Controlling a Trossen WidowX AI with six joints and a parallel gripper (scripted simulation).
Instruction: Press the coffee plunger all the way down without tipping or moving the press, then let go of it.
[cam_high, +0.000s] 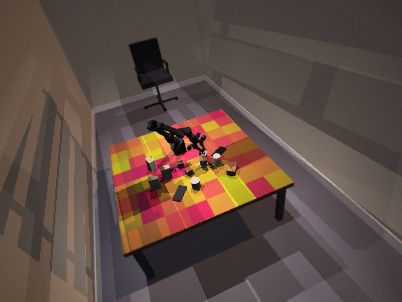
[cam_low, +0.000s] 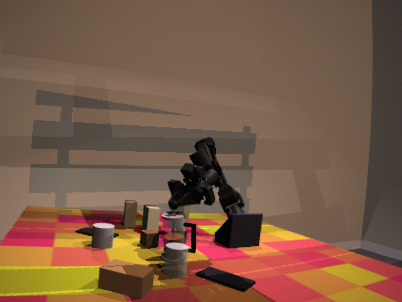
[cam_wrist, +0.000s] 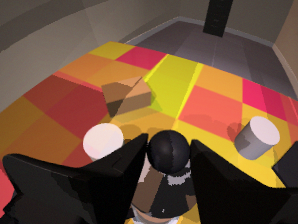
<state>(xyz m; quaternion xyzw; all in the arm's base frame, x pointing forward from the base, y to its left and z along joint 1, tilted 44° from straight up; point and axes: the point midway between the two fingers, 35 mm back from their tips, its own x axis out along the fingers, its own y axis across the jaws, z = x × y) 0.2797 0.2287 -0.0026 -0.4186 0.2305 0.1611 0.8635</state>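
Now: gripper tip 90 mm above the coffee press and 30 mm past it. The rest, counted from my gripper tip: glass cup 140 mm below, 100 mm to the left; grey cylinder 200 mm ahead, 140 mm below, 130 mm to the right.
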